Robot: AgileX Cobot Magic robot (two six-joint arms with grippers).
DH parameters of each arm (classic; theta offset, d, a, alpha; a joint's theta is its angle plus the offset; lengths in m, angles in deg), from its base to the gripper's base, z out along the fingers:
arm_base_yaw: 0 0.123 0 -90
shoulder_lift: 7.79 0 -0.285 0
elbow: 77.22 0 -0.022 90
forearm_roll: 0 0.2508 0 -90
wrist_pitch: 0 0 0.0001 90
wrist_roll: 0 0.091 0 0
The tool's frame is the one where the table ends.
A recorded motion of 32 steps. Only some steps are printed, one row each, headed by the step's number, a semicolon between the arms.
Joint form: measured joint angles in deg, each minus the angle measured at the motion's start. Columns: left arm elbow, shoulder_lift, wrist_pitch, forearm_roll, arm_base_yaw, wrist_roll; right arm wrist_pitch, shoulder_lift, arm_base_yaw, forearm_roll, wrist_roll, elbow.
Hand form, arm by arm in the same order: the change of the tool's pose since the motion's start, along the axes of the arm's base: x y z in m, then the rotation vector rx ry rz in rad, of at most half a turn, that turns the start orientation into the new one. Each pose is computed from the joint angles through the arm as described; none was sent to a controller.
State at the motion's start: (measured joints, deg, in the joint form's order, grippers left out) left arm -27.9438 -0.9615 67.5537 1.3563 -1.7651 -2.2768; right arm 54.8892 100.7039 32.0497 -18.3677 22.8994 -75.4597
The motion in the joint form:
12: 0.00 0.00 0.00 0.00 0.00 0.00; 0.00 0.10 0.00 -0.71 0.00 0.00
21: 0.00 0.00 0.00 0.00 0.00 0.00; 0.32 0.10 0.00 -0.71 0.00 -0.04
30: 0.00 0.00 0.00 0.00 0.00 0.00; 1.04 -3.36 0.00 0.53 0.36 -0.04
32: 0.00 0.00 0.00 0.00 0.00 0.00; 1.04 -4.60 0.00 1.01 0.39 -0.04
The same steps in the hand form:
12: 0.0000 0.0000 0.0000 0.0000 0.0000 0.0000; 0.0007 -0.0006 -0.0003 -0.0108 -0.0047 0.0043
21: 0.0000 0.0000 0.0000 0.0000 0.0000 0.0000; 0.0005 -0.0009 -0.0003 -0.0137 -0.0011 0.0026
30: 0.0000 0.0000 0.0000 0.0000 0.0000 0.0000; -0.0080 -0.0045 0.0203 0.0306 -0.0324 -0.0141
32: 0.0000 0.0000 0.0000 0.0000 0.0000 0.0000; -0.0110 -0.0057 0.0276 0.0492 -0.0464 -0.0170

